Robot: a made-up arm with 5 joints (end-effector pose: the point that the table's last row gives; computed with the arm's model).
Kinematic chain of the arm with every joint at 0, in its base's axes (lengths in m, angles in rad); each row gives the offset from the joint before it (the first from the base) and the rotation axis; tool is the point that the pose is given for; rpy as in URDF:
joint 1: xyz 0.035 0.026 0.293 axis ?
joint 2: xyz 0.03 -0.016 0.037 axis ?
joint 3: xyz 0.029 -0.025 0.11 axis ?
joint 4: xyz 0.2 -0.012 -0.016 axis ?
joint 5: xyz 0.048 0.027 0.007 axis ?
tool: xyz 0.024 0 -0.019 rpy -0.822 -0.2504 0.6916
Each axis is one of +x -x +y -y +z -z.
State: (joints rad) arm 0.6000 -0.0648 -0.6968 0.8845 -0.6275
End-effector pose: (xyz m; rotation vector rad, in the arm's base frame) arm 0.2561 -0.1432 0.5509 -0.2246 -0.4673 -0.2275
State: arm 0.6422 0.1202 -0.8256 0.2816 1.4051
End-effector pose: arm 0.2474 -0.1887 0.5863 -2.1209 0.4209 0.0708
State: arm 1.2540 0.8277 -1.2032 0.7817 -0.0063
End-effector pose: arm 0.1300 -0.3469 0.4021 -0.5267 0.2252 -0.5545
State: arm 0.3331 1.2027 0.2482 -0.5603 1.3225
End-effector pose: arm 0.2078 -0.0808 0.0875 -1.2548 0.6440 1.3732
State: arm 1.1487 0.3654 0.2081 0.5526 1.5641
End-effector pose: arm 0.1139 -0.2596 0.2384 -0.7380 1.0539 1.0381
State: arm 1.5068 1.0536 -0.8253 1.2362 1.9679
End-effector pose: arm 0.0141 -0.3291 0.2283 -0.4279 1.0185 1.2796
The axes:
joint 1: -z
joint 2: +y
joint 3: +y
joint 4: +y
joint 5: -x

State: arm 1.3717 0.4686 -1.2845 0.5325 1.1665
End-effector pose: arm 0.0564 -0.2997 0.5694 -1.6605 0.9501 -0.3527
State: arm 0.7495 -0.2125 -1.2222 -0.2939 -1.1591
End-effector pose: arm 0.0785 -0.0262 0.7108 -0.7078 -2.2400 0.1828
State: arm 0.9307 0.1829 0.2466 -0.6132 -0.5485
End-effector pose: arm 0.2169 -0.2452 0.3392 -0.5522 -0.6263 -0.5095
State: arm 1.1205 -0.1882 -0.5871 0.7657 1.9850
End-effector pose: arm 0.1107 -0.2304 0.5874 -1.8912 1.4482 0.4770
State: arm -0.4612 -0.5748 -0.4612 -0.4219 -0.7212
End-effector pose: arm 0.1534 0.0698 0.6727 0.2228 -2.1367 0.5531
